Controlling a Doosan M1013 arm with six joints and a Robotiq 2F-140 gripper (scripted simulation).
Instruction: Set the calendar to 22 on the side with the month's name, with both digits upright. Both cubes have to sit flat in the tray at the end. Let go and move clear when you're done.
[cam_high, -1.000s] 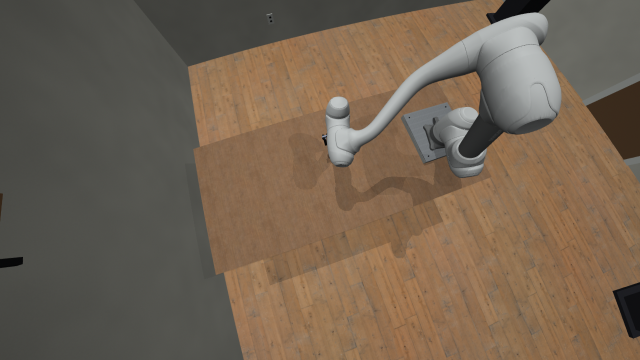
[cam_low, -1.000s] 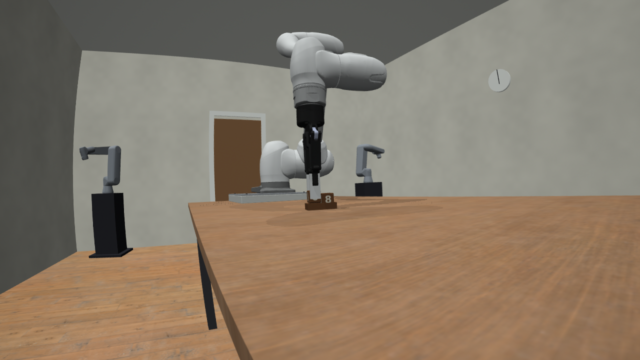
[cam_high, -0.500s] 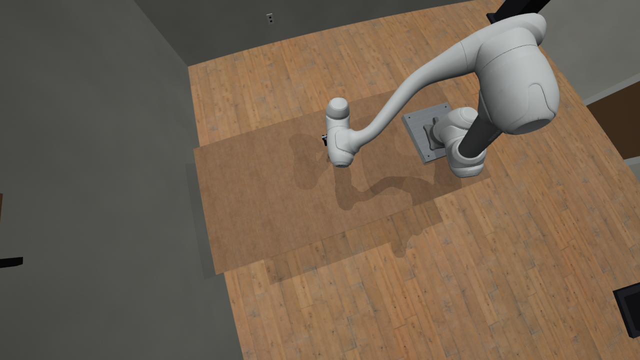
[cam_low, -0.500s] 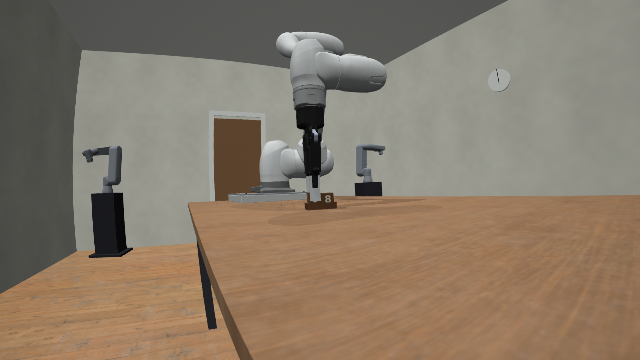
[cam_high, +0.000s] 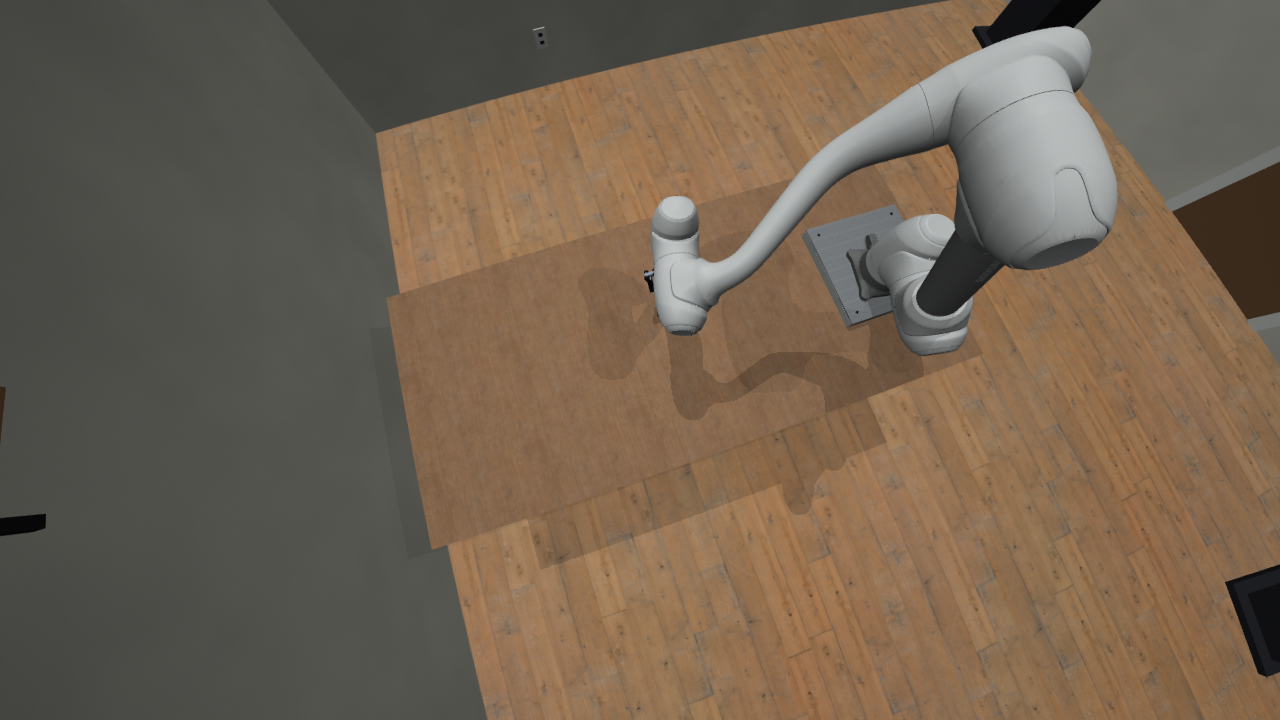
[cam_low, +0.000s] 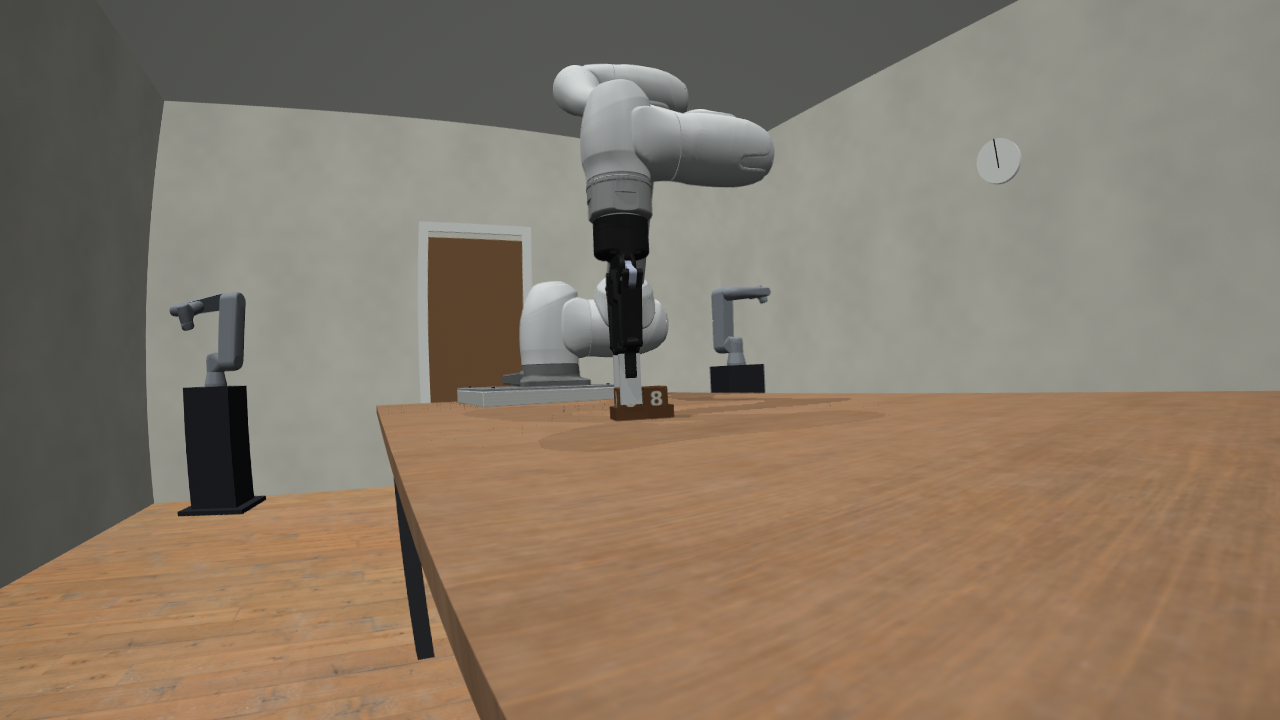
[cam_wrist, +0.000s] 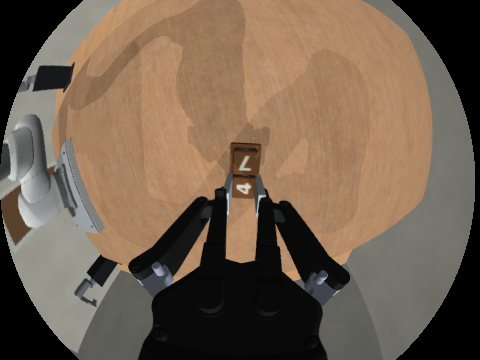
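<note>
The calendar tray lies 40 mm below my hand and 20 mm to the left of it.
</note>
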